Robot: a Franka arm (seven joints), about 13 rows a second.
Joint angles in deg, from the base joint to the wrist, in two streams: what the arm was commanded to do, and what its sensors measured. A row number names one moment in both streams.
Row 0, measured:
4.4 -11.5 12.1 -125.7 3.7 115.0 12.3
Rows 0 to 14, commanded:
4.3 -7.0 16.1 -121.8 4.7 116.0 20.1
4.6 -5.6 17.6 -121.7 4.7 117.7 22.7
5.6 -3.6 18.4 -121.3 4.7 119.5 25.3
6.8 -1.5 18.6 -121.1 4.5 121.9 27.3
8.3 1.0 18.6 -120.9 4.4 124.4 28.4
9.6 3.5 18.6 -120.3 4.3 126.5 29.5
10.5 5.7 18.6 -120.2 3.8 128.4 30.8
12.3 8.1 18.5 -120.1 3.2 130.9 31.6
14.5 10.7 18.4 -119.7 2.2 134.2 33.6
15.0 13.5 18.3 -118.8 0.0 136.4 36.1
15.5 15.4 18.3 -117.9 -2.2 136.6 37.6
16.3 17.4 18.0 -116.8 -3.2 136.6 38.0
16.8 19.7 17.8 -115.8 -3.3 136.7 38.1
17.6 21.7 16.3 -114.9 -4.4 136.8 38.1
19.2 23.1 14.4 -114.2 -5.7 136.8 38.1
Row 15, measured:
17.0 18.9 17.2 -118.0 -2.9 136.7 36.9
